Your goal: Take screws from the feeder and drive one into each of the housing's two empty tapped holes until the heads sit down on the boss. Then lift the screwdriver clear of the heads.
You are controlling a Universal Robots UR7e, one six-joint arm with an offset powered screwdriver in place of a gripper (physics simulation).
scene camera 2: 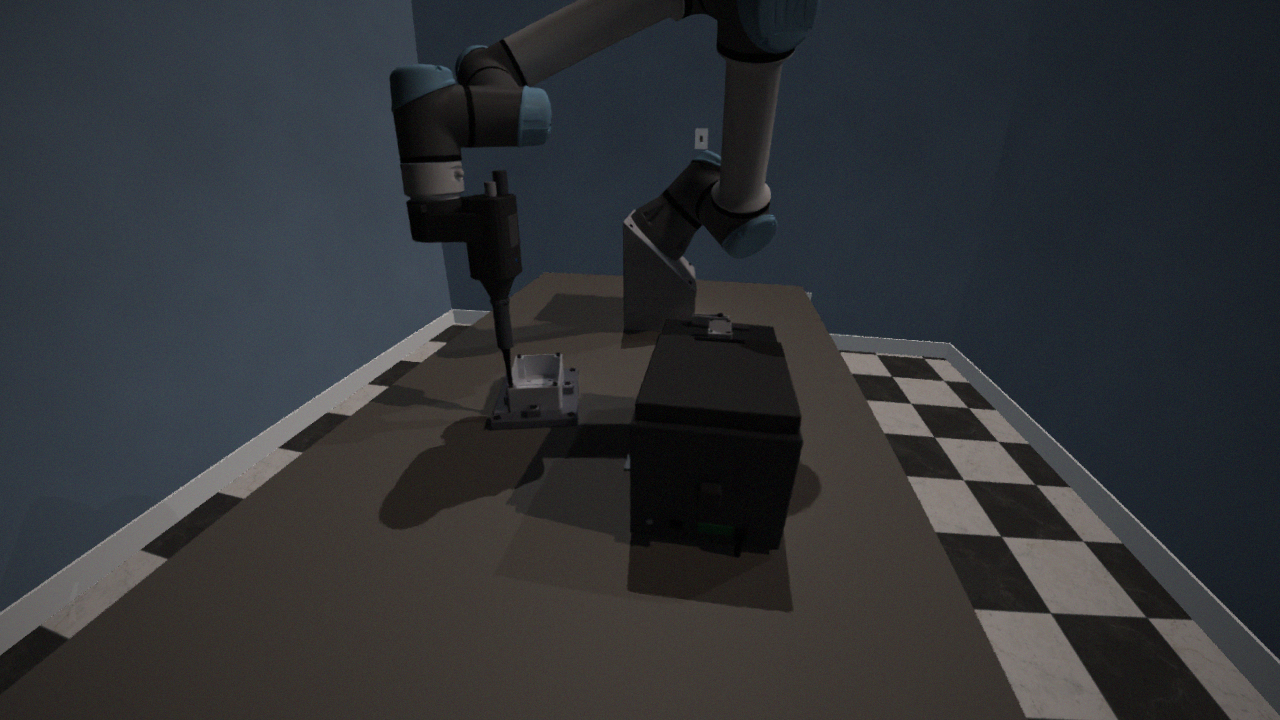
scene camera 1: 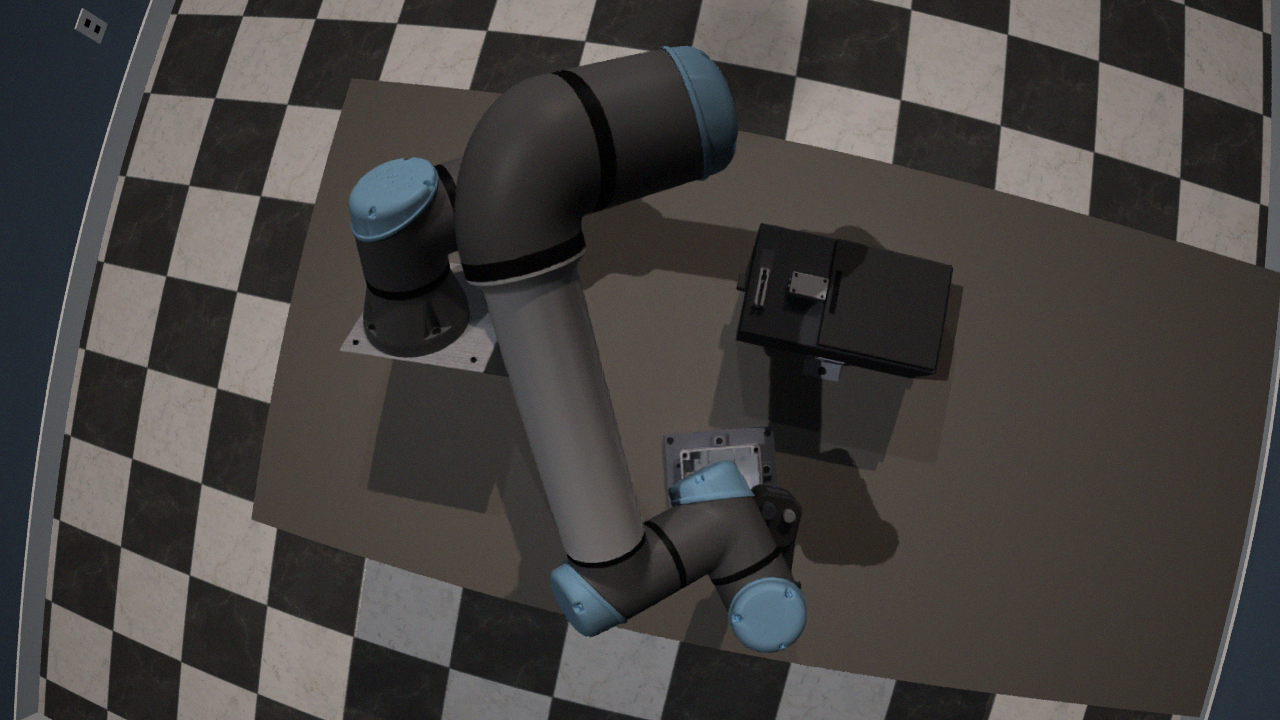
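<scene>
The light housing (scene camera 1: 742,454) (scene camera 2: 535,396) is an open-topped box on a grey fixture plate (scene camera 1: 673,447) (scene camera 2: 538,422). My screwdriver (scene camera 2: 509,381) points straight down, its thin tip at the left side of the housing in scene camera 2. The tip overlaps the housing's edge there, and I cannot tell contact or depth. In scene camera 1 the wrist covers the tip and part of the housing. Any screw at the tip, and the tapped holes under it, are too small or hidden to make out. The black screw feeder (scene camera 1: 886,308) (scene camera 2: 716,376) stands apart from the housing.
The feeder is a tall box, with a small light metal block (scene camera 1: 809,285) (scene camera 2: 719,328) on its top. The arm's base plate (scene camera 1: 420,358) is at the left of the brown table (scene camera 1: 1074,447) (scene camera 2: 402,608) in scene camera 1. The forearm (scene camera 1: 563,411) passes over the table.
</scene>
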